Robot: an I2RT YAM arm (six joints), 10 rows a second.
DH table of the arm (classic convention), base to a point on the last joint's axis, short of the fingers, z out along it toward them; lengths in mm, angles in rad. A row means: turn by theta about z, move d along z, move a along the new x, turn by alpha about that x. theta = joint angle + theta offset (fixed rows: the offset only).
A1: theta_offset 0  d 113.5  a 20  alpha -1.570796
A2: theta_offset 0  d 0  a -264  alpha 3.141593
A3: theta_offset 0.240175  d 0  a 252.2  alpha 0
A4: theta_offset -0.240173  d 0  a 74  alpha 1.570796
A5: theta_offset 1.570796  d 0  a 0  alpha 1.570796
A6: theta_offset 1.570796  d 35.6  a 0  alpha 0
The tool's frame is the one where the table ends.
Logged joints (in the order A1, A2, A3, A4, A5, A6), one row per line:
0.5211 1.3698 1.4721 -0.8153 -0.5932 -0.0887
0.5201 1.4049 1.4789 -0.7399 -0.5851 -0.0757
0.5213 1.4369 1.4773 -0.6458 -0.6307 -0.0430
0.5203 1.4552 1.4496 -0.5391 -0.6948 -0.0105
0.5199 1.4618 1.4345 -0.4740 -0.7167 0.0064
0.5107 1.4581 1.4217 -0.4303 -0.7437 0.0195
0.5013 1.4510 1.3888 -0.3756 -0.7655 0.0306
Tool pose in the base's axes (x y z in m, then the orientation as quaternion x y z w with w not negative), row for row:
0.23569 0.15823 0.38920 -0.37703 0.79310 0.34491 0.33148
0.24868 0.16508 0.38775 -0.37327 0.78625 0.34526 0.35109
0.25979 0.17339 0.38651 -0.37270 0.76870 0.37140 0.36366
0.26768 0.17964 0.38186 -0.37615 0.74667 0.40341 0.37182
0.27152 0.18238 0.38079 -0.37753 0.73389 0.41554 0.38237
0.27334 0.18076 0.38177 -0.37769 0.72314 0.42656 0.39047
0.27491 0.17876 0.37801 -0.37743 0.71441 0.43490 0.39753
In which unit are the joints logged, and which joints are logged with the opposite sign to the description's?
The joints are logged in radians. Opposite sign: none.
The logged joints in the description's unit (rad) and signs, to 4 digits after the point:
0.5211 1.3698 1.4721 -0.8153 -0.5932 -0.0887
0.5201 1.4049 1.4789 -0.7399 -0.5851 -0.0757
0.5213 1.4369 1.4773 -0.6458 -0.6307 -0.0430
0.5203 1.4552 1.4496 -0.5391 -0.6948 -0.0105
0.5199 1.4618 1.4345 -0.4740 -0.7167 0.0064
0.5107 1.4581 1.4217 -0.4303 -0.7437 0.0195
0.5013 1.4510 1.3888 -0.3756 -0.7655 0.0306

